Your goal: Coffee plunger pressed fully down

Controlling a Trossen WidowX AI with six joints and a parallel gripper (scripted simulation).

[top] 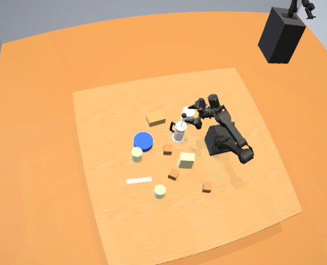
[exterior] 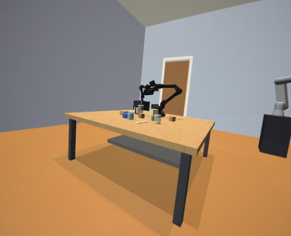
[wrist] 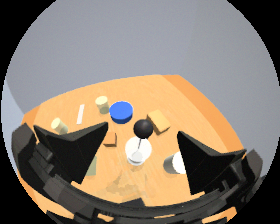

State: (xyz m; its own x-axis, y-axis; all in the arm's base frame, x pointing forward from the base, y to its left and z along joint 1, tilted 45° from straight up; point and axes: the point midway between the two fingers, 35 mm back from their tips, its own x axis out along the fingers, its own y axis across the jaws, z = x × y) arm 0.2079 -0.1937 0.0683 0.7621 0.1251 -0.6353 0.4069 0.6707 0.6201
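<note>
Now: gripper tip 140 mm above the coffee press, 20 mm to the left of it and 20 mm short of it. Round my gripper tip: blue disc (240 mm below, 230 mm ahead, 10 mm to the left); tan block (240 mm below, 150 mm to the right, 130 mm ahead); white cylinder (210 mm below, 130 mm to the right, 80 mm behind).
</note>
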